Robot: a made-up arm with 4 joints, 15 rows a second.
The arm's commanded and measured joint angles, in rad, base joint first. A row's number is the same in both.
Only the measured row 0 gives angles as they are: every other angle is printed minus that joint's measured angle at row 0.
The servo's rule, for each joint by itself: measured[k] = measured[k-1] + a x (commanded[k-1-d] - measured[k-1]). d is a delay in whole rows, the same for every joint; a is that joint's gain. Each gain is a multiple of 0.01, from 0.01 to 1. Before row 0 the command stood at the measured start. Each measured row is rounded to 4 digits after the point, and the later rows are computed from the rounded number. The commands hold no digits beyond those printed.
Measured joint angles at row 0: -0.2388, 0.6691, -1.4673, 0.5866
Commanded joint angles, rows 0 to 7: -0.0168, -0.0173, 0.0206, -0.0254; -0.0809, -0.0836, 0.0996, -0.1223; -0.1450, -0.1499, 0.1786, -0.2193; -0.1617, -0.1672, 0.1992, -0.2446; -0.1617, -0.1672, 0.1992, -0.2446; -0.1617, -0.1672, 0.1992, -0.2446; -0.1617, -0.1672, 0.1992, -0.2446; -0.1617, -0.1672, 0.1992, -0.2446
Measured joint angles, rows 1 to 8: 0.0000, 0.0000, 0.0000, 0.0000; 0.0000, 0.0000, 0.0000, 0.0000; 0.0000, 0.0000, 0.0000, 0.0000; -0.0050, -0.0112, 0.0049, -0.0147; -0.0278, -0.0583, 0.0276, -0.0771; -0.0630, -0.1178, 0.0638, -0.1596; -0.0926, -0.1499, 0.0963, -0.2089; -0.1133, -0.1611, 0.1210, -0.2296
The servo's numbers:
d 3
a 0.30 0.65 0.24 0.58

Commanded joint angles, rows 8 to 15: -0.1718, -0.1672, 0.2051, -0.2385; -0.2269, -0.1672, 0.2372, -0.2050; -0.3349, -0.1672, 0.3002, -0.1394; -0.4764, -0.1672, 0.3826, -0.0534; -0.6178, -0.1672, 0.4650, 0.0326; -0.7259, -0.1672, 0.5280, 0.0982; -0.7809, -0.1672, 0.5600, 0.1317; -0.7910, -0.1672, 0.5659, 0.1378
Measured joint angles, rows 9 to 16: -0.1278, -0.1651, 0.1398, -0.2383; -0.1380, -0.1665, 0.1541, -0.2420; -0.1451, -0.1670, 0.1649, -0.2435; -0.1531, -0.1671, 0.1745, -0.2406; -0.1752, -0.1672, 0.1895, -0.2200; -0.2231, -0.1672, 0.2161, -0.1733; -0.2991, -0.1672, 0.2561, -0.1038; -0.3947, -0.1672, 0.3062, -0.0247
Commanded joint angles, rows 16 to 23: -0.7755, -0.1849, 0.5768, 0.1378; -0.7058, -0.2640, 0.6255, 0.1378; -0.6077, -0.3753, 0.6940, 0.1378; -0.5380, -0.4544, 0.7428, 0.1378; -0.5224, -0.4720, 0.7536, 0.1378; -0.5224, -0.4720, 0.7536, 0.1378; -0.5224, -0.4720, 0.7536, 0.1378; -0.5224, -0.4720, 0.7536, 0.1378
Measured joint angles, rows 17 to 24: -0.4941, -0.1672, 0.3594, 0.0466; -0.5801, -0.1672, 0.4075, 0.0960; -0.6434, -0.1672, 0.4455, 0.1202; -0.6830, -0.1787, 0.4770, 0.1304; -0.6898, -0.2341, 0.5126, 0.1347; -0.6652, -0.3259, 0.5561, 0.1365; -0.6270, -0.4094, 0.6009, 0.1373; -0.5956, -0.4501, 0.6375, 0.1376
